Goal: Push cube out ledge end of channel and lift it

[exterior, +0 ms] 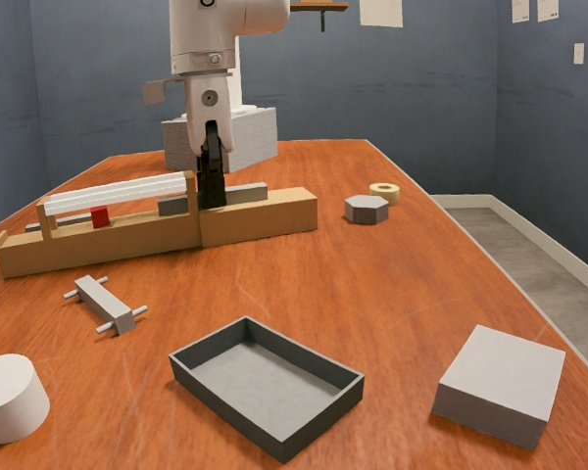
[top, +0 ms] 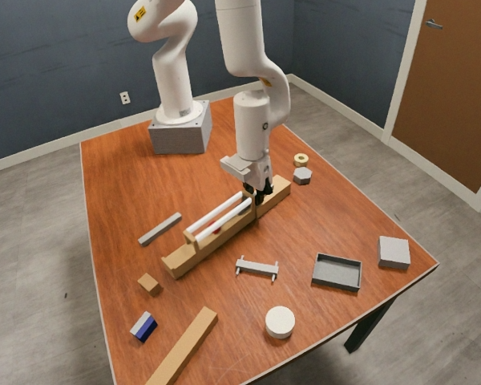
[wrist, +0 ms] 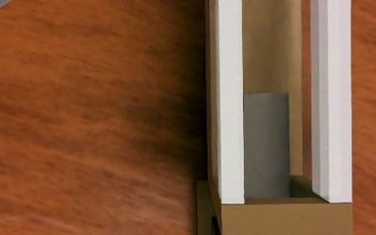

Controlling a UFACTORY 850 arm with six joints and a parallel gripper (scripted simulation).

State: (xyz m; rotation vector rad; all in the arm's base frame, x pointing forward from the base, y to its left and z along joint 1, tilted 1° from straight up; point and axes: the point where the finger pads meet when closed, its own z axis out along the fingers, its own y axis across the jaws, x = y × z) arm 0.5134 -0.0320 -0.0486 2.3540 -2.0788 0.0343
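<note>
Now: hand 270 mm to the left of the grey bar, 110 mm past it and 60 mm above it. The rest, counted from my hand: red cube 160 mm to the right, 20 mm ahead, 10 mm below; yellow ring 280 mm to the left, 80 mm behind, 60 mm below; grey pegged block 170 mm ahead, 130 mm to the right, 60 mm below.
</note>
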